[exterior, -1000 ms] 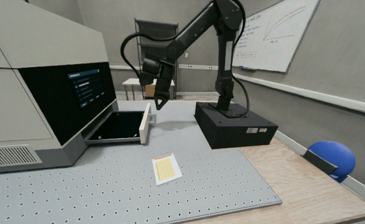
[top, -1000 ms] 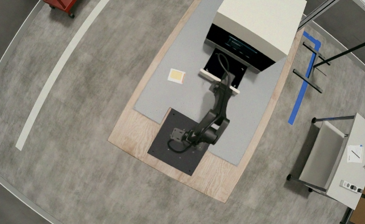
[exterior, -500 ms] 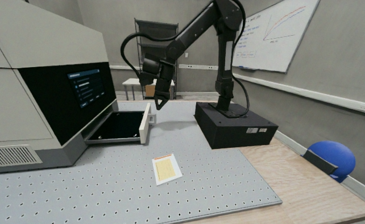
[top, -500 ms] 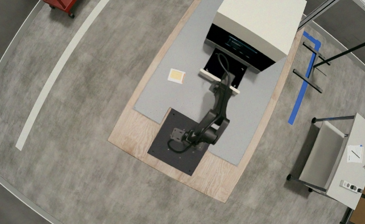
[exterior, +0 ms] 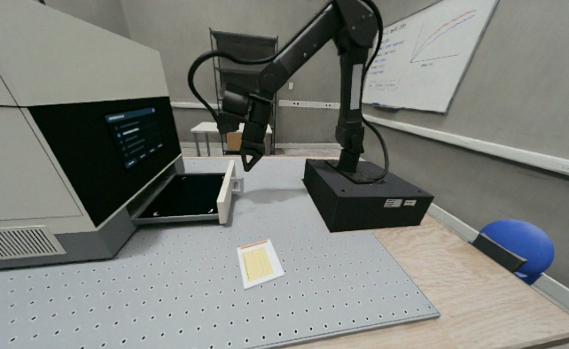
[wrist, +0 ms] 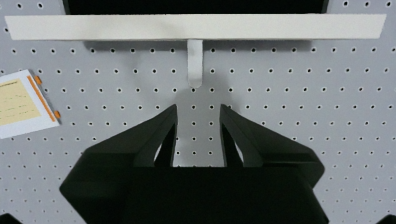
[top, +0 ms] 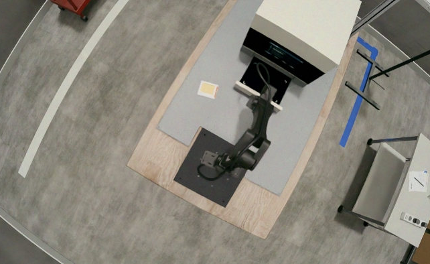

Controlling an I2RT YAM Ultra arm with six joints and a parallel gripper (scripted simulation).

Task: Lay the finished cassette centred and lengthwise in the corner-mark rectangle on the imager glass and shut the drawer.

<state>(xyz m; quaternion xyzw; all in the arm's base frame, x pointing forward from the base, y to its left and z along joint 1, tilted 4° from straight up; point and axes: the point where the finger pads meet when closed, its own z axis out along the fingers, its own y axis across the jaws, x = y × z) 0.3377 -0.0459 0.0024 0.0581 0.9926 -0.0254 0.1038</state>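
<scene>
My gripper is now 250 mm to the right of the finished cassette and 110 mm above it. The rest, counted from my hand: drawer: 170 mm ahead, 60 mm below, 20 mm to the right.
</scene>
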